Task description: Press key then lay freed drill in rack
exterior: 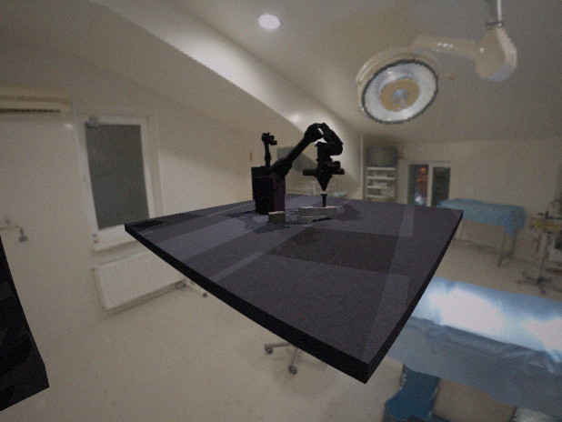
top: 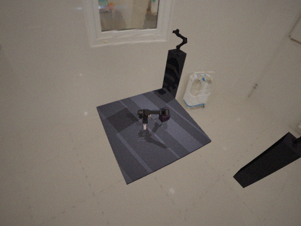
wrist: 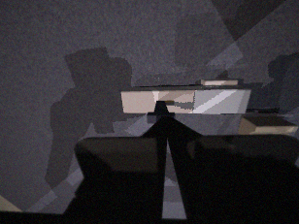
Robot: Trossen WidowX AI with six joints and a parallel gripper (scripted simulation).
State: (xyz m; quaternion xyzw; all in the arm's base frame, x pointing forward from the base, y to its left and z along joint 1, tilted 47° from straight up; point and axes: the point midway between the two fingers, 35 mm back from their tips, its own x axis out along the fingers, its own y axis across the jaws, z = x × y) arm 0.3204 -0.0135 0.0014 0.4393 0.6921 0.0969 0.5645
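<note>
My gripper tip is now 20 mm past the block, 30 mm to the left of it and 100 mm above it.
</note>
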